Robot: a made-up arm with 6 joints.
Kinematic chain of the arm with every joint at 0, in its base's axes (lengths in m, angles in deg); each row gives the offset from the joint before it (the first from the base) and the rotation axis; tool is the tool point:
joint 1: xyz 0 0 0.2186 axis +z
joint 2: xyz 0 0.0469 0 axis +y
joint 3: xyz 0 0 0.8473 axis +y
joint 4: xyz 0 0 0.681 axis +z
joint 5: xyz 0 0 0 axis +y
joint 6: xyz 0 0 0.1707 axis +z
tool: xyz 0 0 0
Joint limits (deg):
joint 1: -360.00..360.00
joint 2: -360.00..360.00
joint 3: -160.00..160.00
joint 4: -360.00..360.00
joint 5: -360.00..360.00
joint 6: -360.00..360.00
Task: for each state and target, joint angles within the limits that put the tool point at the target. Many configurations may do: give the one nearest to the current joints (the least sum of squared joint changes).
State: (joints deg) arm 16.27 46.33 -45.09 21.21 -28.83 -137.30
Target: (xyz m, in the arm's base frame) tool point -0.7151 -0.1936 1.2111
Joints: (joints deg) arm 16.26 4.95 -78.38 19.87 -34.09 -137.30
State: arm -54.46 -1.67 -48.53 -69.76 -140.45 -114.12
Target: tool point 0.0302 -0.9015 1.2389
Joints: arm -97.00 51.27 -23.09 -72.88 -145.25 -114.12
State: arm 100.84 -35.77 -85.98 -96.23 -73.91 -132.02
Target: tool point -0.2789 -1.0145 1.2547
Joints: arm 85.46 -22.41 -50.64 -102.93 -64.96 -132.02
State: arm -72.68 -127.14 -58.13 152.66 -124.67 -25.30
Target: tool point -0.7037 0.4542 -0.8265
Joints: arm -34.93 -122.68 -57.01 147.30 -122.90 -25.30
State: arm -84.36 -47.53 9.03 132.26 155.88 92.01
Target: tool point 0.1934 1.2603 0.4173
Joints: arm -94.60 -65.36 -36.74 135.76 157.86 92.01
